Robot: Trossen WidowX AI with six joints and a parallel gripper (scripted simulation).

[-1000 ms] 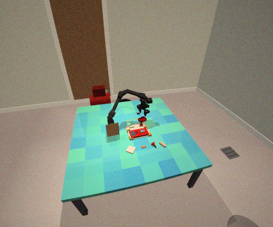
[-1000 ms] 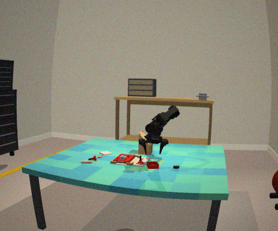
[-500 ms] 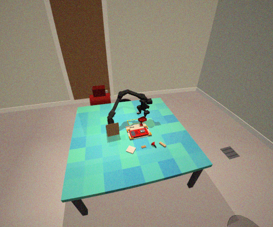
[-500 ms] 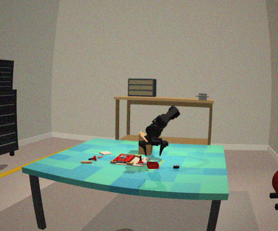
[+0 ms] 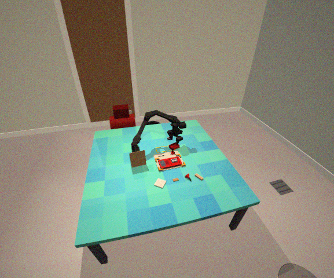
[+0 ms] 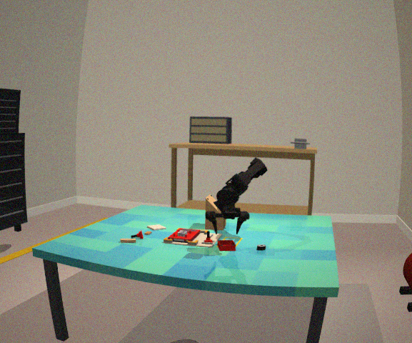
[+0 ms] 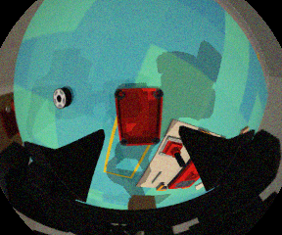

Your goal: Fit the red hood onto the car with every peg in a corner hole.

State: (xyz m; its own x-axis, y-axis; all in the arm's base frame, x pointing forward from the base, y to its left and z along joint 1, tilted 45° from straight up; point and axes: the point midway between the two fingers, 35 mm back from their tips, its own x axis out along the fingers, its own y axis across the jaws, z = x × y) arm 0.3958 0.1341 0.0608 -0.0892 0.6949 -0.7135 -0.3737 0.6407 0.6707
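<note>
My gripper tip is 60 mm above the red hood. From my gripper tip the other things lie so: white tile: 240 mm behind, 430 mm to the right, 60 mm below; then grey engine block: 70 mm behind, 220 mm to the right, 40 mm below; then black wheel: 20 mm behind, 160 mm to the left, 60 mm below.
</note>
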